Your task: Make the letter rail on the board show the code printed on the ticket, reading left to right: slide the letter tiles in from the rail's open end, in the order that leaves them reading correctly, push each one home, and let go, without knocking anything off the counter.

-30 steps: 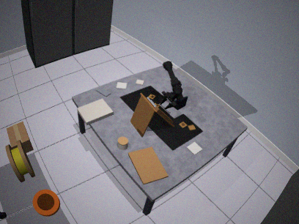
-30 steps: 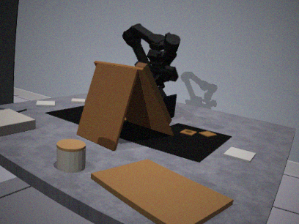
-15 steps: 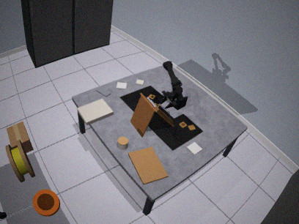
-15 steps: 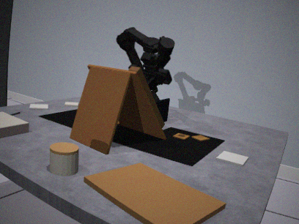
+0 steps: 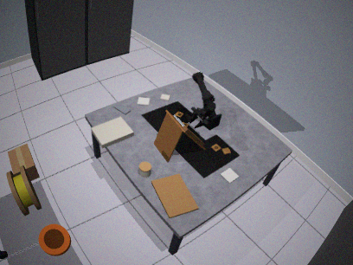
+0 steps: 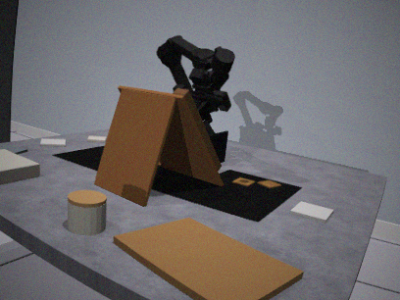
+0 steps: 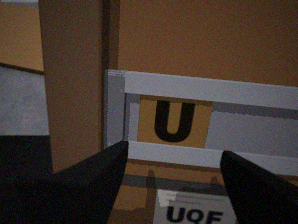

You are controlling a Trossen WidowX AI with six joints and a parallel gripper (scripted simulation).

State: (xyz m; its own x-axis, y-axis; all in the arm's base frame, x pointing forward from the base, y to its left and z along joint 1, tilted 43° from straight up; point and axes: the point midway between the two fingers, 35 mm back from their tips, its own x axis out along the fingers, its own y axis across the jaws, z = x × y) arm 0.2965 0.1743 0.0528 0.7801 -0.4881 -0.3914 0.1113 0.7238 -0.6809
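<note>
The white ticket is 110 mm below my gripper tip, 30 mm to the right of it and 30 mm behind it. The rest, counted from my gripper tip: lidded jar 410 mm ahead, 170 mm below, 40 mm to the left; then flat orange panel 360 mm ahead, 300 mm to the left, 190 mm below; then black mat 200 mm below, 130 mm behind, 90 mm to the right.
</note>
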